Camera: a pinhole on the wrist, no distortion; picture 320 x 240 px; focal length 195.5 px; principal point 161.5 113.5 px. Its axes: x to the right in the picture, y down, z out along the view. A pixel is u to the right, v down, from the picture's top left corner.
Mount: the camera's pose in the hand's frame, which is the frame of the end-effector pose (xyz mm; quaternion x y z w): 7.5 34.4 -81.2 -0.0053 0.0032 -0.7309 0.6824
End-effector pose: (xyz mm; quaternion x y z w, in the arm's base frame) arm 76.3 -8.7 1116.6 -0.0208 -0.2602 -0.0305 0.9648
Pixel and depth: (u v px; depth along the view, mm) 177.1 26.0 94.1
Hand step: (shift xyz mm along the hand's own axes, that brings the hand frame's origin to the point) -33.9 30.0 13.4
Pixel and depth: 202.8 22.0 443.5
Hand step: -200.6 -43.7 365.1
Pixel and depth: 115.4 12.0 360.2
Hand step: -168.9 132.9 280.9
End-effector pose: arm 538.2 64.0 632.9 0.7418 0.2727 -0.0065 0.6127
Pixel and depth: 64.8 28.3 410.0
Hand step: -151.9 250.0 330.2
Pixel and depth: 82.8 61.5 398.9
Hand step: -82.5 202.9 318.4
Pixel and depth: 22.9 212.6 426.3
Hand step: 248.9 322.2 341.5
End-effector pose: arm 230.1 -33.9 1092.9 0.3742 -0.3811 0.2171 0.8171
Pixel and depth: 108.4 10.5 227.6
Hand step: -105.1 104.9 147.6
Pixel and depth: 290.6 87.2 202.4
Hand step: -26.4 -96.6 122.0
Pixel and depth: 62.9 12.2 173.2
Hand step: -73.9 128.1 92.8
